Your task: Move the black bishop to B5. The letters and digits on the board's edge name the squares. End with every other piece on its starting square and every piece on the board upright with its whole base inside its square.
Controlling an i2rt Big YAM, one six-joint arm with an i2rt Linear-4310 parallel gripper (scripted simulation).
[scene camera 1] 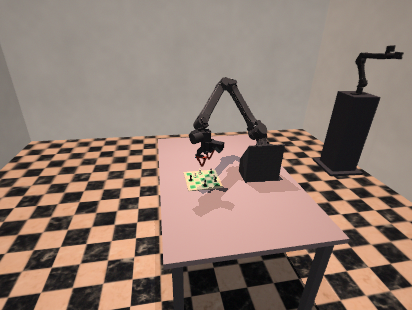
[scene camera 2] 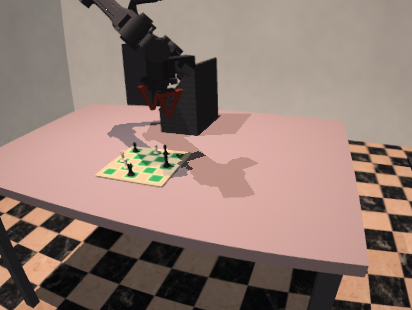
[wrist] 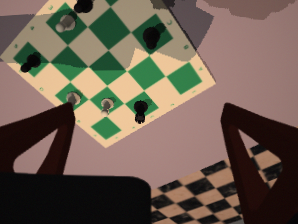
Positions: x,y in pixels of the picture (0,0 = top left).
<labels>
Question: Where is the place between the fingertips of my gripper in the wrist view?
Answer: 148,111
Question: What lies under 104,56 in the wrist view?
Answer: A chessboard.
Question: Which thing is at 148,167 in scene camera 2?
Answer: A chessboard.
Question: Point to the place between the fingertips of my gripper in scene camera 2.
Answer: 160,113
</labels>
